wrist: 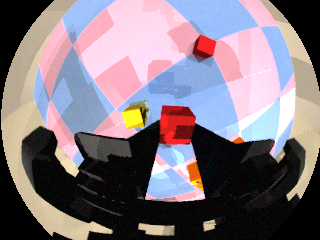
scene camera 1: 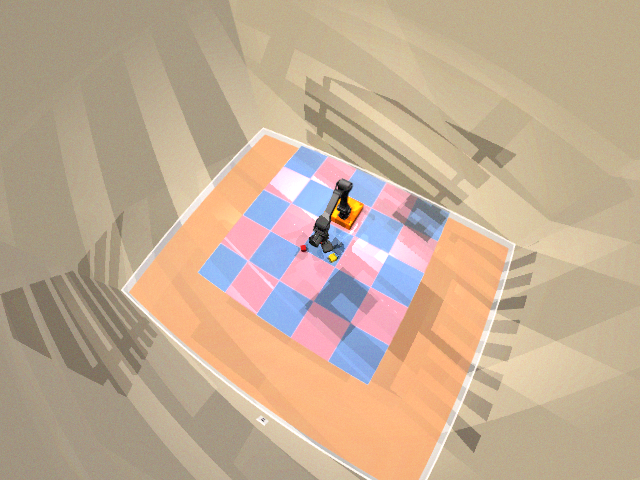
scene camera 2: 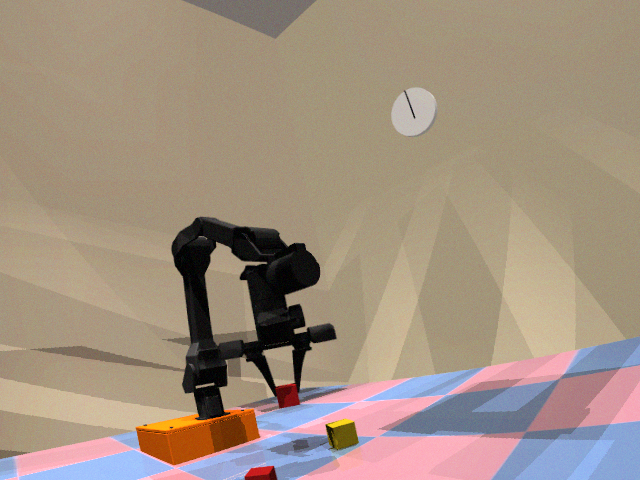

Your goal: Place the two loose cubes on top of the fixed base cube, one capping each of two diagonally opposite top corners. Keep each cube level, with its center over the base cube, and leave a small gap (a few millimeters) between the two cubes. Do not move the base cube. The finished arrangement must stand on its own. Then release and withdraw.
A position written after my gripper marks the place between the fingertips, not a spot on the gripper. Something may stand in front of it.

Observation:
My gripper (scene camera 2: 287, 394) carries a red cube (wrist: 176, 123).
My gripper is seen too in the wrist view (wrist: 175, 124).

